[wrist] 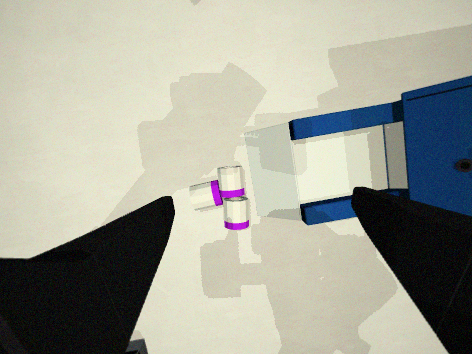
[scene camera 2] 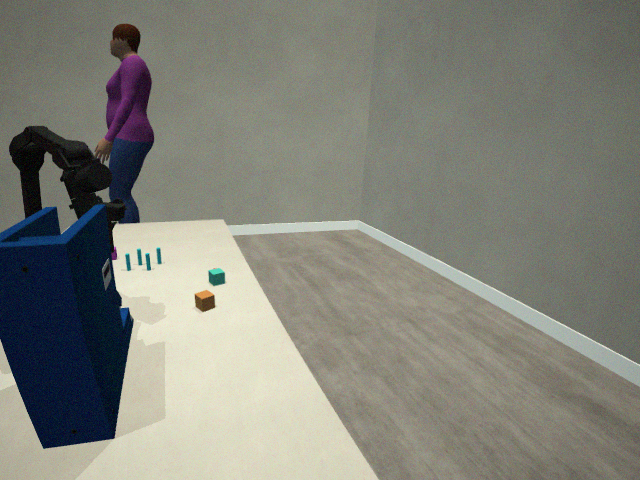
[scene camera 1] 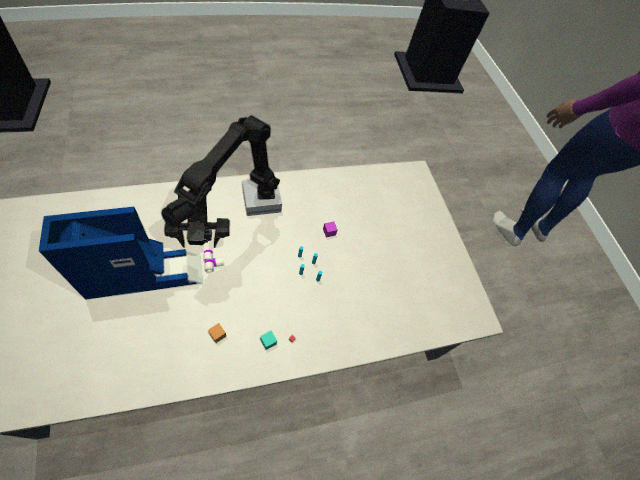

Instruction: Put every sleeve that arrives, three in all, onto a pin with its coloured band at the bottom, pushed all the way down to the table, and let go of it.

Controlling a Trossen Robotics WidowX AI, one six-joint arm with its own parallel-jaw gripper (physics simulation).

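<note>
Three white sleeves with purple bands lie on their sides, close together at the chute mouth. In the wrist view, the upper sleeve [wrist: 230,179] [scene camera 1: 208,267] and lower sleeve [wrist: 236,211] [scene camera 1: 208,255] lie nearly end to end, bands toward the bottom. The left sleeve [wrist: 201,196] [scene camera 1: 219,263] lies across, its band end against the upper one. My gripper [scene camera 1: 199,244] [wrist: 261,200] is open and empty above the table, over the sleeves' robot-base side; they appear between its fingers in the wrist view. Several bare teal pins, one here [scene camera 1: 314,258] [scene camera 2: 148,261], stand upright. In scene camera 2 the sleeves are hidden.
The blue dispenser [scene camera 1: 111,273] [scene camera 2: 46,320] [wrist: 440,135] stands beside the gripper, its rails and pale ramp [scene camera 1: 194,268] [wrist: 272,172] reaching toward the sleeves. A magenta cube [scene camera 1: 330,229] is beyond the pins. Orange [scene camera 1: 217,332], teal [scene camera 1: 268,339] and small red [scene camera 1: 292,338] cubes lie farther out.
</note>
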